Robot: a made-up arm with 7 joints.
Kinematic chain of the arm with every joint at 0, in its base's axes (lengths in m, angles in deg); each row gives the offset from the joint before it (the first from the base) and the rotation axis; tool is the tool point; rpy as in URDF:
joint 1: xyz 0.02 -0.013 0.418 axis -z
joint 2: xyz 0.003 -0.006 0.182 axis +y
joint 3: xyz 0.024 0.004 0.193 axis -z
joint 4: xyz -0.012 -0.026 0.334 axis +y
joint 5: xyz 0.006 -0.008 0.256 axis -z
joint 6: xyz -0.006 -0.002 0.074 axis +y
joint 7: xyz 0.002 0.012 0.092 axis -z
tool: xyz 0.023 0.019 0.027 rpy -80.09 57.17 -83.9
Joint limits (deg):
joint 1: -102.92..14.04
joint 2: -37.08..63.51
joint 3: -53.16..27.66
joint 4: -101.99..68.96
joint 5: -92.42..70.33
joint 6: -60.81..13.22
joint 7: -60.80..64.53
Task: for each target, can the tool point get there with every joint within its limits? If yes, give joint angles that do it. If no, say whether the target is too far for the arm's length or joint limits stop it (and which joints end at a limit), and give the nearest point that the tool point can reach.
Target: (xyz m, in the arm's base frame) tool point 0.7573 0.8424 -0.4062
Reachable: no: too far | nearest point 0.5255 0.5735 0.4836 | short by 0.958 m
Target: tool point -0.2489 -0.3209 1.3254
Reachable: yes | joints -53.27 -4.40 7.93 -47.80 6.59 -54.59 48.74
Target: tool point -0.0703 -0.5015 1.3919
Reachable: yes | joints -77.45 -17.51 2.64 -31.81 -45.81 -15.70 25.77
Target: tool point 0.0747 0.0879 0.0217
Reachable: no: joint limits stop it (at a limit: joint 2, joint 4, joint 6) | nearest point 0.3840 0.6585 0.4820 | short by 0.796 m
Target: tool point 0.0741 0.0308 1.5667
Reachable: yes | joints -78.26 -5.00 14.04 12.40 29.58 -1.10 -6.21
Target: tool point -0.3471 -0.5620 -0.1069
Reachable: no: joint limits stop it (at a limit: joint 2, joint 4) | nearest point -0.2809 -0.4630 0.6537 | short by 0.770 m
